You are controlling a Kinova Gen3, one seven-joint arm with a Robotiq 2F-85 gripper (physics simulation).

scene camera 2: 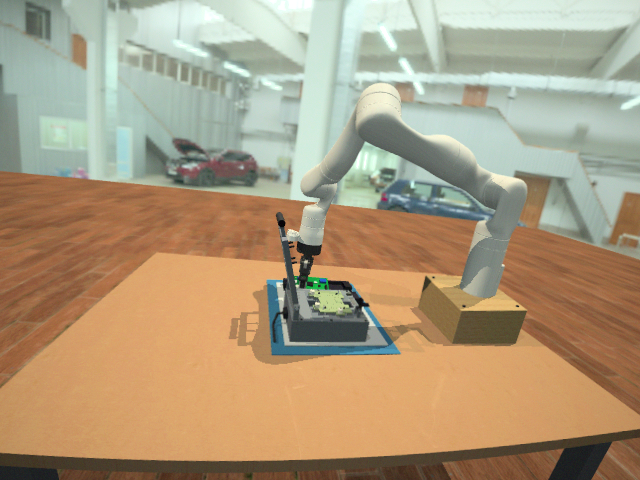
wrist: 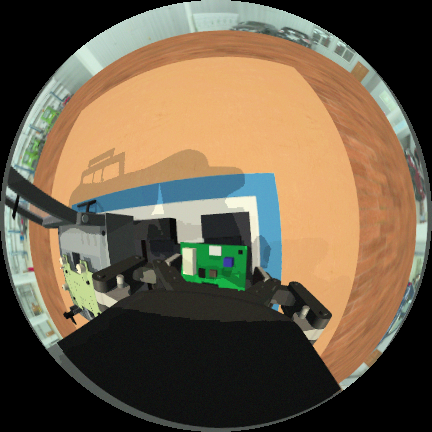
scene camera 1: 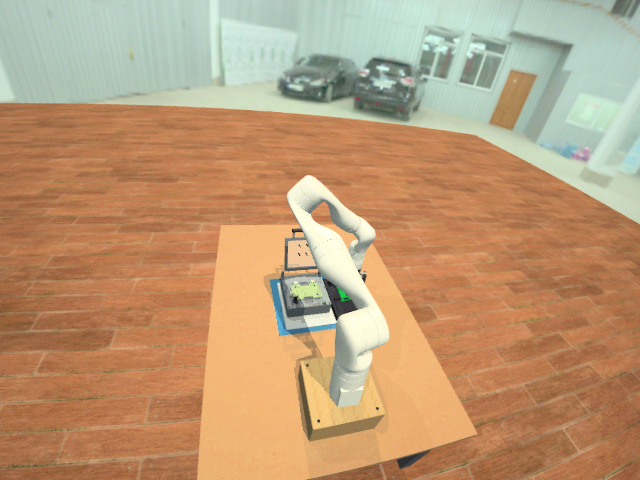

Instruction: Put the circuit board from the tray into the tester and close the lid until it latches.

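Pixels of known places: gripper, fingertip midpoint: [scene camera 2: 302, 286] [wrist: 217, 269]; arm's base, origin of the base link: [scene camera 2: 475, 290] [scene camera 1: 344, 390].
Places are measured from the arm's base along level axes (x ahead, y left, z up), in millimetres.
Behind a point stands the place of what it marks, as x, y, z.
The green circuit board [scene camera 1: 344, 293] {454, -109, -82} [scene camera 2: 317, 282] {450, -133, -75} [wrist: 229, 265] {508, -139, -64} is at the black tray [scene camera 1: 345, 310] {367, -97, -90} [wrist: 225, 225] {544, -134, -80}; in the wrist view it looks slightly tilted. My gripper [scene camera 2: 303, 281] {495, -128, -91} [wrist: 217, 269] {495, -128, -91} points down and is shut on the board, fingers wide apart at its left and right edges. The lower board edge is partly hidden by the gripper, and the arm hides the gripper in scene camera 1. The dark grey tester [scene camera 1: 309, 308] {358, 58, -61} [scene camera 2: 328, 330] {443, 156, -71} [wrist: 120, 235] {524, -12, -73} stands beside the tray, with a pale green bed [scene camera 1: 306, 290] {434, 65, -39} [scene camera 2: 330, 301] {434, 70, -39} [wrist: 82, 287] {444, 52, -39} on top. Its lid [scene camera 1: 300, 268] {529, 85, -5} [scene camera 2: 287, 258] {553, 156, 92} [wrist: 45, 199] {553, 5, 26} stands raised.
The tester and tray stand on a white and blue mat [scene camera 1: 278, 315] {362, 177, -106} [scene camera 2: 336, 350] {422, 180, -106} [wrist: 270, 200] {577, -189, -106}. The raised lid, with its black handle [scene camera 2: 280, 219] {577, 118, 166}, stands close beside the wrist in scene camera 2. The arm's wooden base block [scene camera 1: 341, 426] {-90, 23, -22} [scene camera 2: 488, 326] {13, 112, -56} is on the same table [scene camera 1: 242, 361] {168, 305, -108} [scene camera 2: 180, 392] {712, 339, -108}.
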